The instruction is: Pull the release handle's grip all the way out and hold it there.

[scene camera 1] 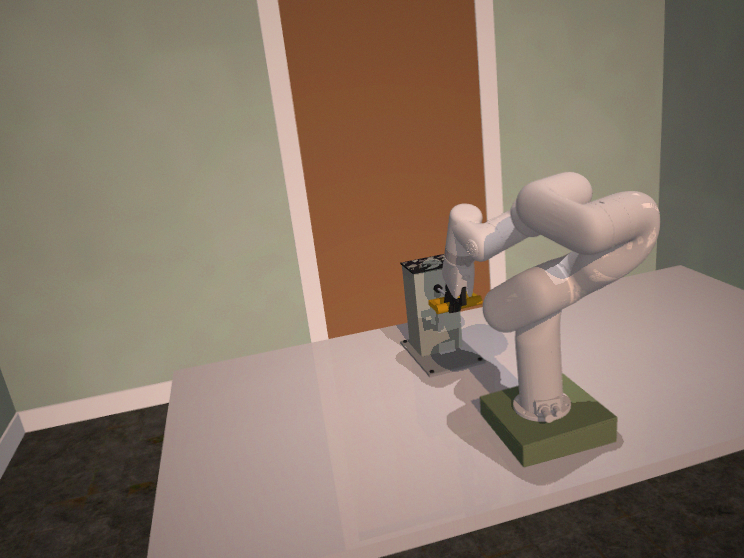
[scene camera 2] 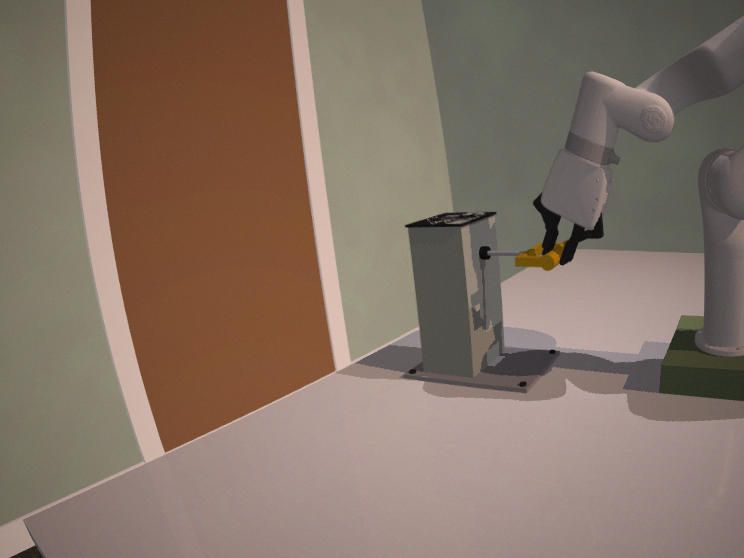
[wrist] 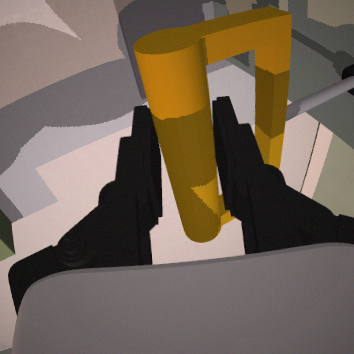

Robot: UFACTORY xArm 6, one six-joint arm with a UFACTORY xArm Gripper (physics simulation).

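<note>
The yellow release handle (scene camera 1: pixel 440 308) (scene camera 2: pixel 531 261) (wrist: pixel 273 100) is a frame with a round grip bar (wrist: pixel 182 145). It stands out from the front face of the grey housing (scene camera 1: pixel 414 312) (scene camera 2: pixel 441 300). A bare length of the thin metal rod (scene camera 2: pixel 503 253) (wrist: pixel 320 97) shows between the black collar (scene camera 2: pixel 484 252) and the handle. My gripper (scene camera 1: pixel 455 307) (scene camera 2: pixel 557 255) (wrist: pixel 184 125) points downward and is shut on the grip bar, one black finger on each side. The far end of the handle is partly hidden by the fingers in scene camera 2.
The housing stands on a bolted base plate (scene camera 1: pixel 433 365) (scene camera 2: pixel 516 385) on the pale table (scene camera 1: pixel 270 450) (scene camera 2: pixel 360 480). The arm's green base block (scene camera 1: pixel 570 441) (scene camera 2: pixel 691 378) stands in front of the housing. A brown door (scene camera 1: pixel 384 150) (scene camera 2: pixel 210 210) and a green wall are behind the table.
</note>
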